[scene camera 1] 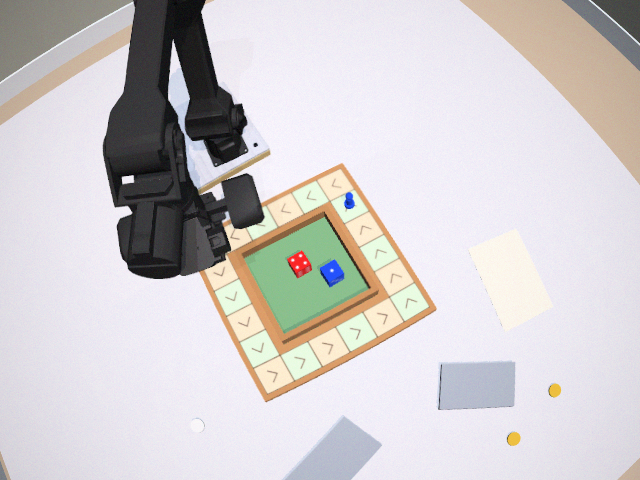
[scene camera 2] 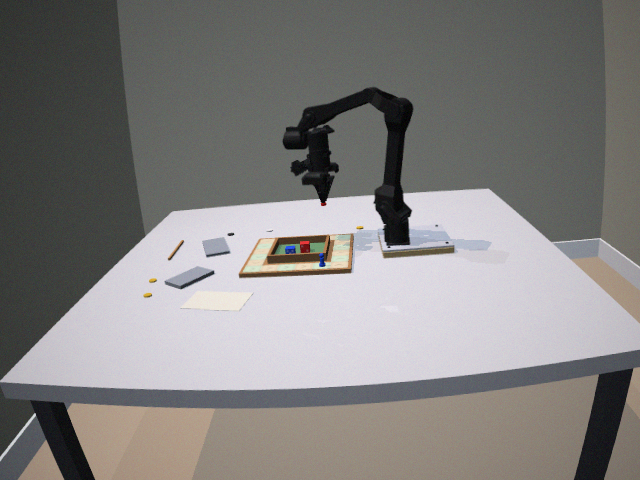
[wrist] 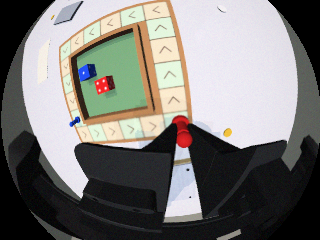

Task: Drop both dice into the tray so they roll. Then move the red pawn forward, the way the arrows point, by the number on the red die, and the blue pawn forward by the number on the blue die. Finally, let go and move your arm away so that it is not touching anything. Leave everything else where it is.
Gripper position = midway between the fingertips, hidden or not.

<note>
The gripper (scene camera 1: 202,246) holds a red pawn. Also in view: a cream card (scene camera 2: 223,301) and a green tray (scene camera 1: 293,301).
The gripper is seen too in scene camera 2 (scene camera 2: 323,202) and in the wrist view (wrist: 181,128). The green tray shows as well in the wrist view (wrist: 117,57).
</note>
